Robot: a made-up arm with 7 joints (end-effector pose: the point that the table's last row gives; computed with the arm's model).
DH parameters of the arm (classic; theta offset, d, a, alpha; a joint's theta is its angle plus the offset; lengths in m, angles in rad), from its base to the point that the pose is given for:
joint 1: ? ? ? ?
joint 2: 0 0.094 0 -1.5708
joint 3: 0 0.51 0.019 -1.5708
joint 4: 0 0.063 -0.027 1.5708
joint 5: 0 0.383 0 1.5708
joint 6: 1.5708 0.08 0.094 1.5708
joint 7: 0 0.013 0 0
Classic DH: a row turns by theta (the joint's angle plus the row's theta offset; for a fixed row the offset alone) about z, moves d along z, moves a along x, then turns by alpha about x.
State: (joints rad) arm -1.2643 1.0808 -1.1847 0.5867 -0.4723 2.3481 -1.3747
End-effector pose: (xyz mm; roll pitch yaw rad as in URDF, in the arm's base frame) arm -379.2 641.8 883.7 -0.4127 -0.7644 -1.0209
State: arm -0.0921 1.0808 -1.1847 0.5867 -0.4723 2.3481 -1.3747
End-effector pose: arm -738.7 -100.3 883.7 -0.4127 -0.7644 0.1513
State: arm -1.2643 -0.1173 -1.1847 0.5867 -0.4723 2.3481 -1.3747
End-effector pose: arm -112.3 -201.4 1271.7 -0.1652 0.4120 -1.0733
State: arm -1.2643 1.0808 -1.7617 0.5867 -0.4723 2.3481 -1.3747
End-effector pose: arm -405.2 658.1 839.8 0.2690 -0.6965 -1.7634
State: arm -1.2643 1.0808 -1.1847 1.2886 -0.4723 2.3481 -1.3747
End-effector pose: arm -515.7 442.4 892.0 0.0794 -0.6287 -0.7596
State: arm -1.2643 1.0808 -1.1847 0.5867 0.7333 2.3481 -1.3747
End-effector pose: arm -470.3 579.2 825.0 -1.5505 -0.4431 0.4386
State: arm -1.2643 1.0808 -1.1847 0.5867 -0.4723 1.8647 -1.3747
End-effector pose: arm -395.2 671.5 914.1 0.0438 -0.8561 -0.9961
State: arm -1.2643 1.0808 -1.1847 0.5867 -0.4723 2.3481 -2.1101
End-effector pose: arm -379.2 641.8 883.7 0.3610 -0.7859 -2.0752
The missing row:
joint 1: 0 0.43 0 1.5708
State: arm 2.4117 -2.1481 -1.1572 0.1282 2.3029 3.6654 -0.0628
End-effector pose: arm -372.4 462.4 -139.2 -0.8271 -0.3606 -1.3970
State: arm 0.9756 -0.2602 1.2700 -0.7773 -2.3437 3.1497 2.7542
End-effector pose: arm 225.9 -171.4 1120.0 0.7255 -0.6286 -1.0655
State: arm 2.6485 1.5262 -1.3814 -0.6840 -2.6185 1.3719 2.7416
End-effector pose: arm 651.9 -542.9 596.9 -1.7896 0.2694 -2.9507
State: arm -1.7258 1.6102 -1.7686 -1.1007 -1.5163 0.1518 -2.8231
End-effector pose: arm 435.0 576.2 553.4 3.1118 0.3164 -3.1361
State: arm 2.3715 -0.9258 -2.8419 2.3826 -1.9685 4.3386 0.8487
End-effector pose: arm 84.4 215.3 905.5 2.7043 -1.2340 2.7241
